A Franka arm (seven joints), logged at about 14 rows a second.
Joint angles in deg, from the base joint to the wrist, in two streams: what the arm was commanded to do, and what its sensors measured. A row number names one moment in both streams.
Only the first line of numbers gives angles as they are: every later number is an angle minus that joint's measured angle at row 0.
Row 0, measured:
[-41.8, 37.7, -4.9, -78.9, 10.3, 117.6, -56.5]
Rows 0 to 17, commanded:
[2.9, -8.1, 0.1, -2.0, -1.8, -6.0, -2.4]
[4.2, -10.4, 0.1, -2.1, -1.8, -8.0, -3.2]
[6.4, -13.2, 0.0, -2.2, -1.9, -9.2, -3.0]
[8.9, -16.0, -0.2, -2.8, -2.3, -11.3, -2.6]
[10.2, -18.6, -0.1, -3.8, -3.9, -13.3, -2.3]
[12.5, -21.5, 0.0, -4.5, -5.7, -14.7, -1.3]
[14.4, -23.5, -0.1, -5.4, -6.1, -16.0, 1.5]
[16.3, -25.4, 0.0, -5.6, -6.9, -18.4, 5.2]
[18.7, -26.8, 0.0, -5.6, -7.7, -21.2, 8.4]
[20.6, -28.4, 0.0, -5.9, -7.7, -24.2, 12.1]
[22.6, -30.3, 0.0, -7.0, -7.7, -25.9, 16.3]
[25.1, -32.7, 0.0, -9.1, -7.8, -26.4, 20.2]
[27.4, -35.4, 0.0, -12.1, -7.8, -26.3, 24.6]
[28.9, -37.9, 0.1, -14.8, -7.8, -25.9, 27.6]
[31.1, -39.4, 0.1, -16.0, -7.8, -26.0, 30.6]
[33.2, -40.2, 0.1, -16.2, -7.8, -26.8, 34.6]
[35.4, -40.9, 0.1, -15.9, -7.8, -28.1, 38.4]
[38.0, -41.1, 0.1, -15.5, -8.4, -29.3, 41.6]
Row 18, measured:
[33.9, -38.4, 0.7, -13.7, -7.0, -27.8, 35.8]
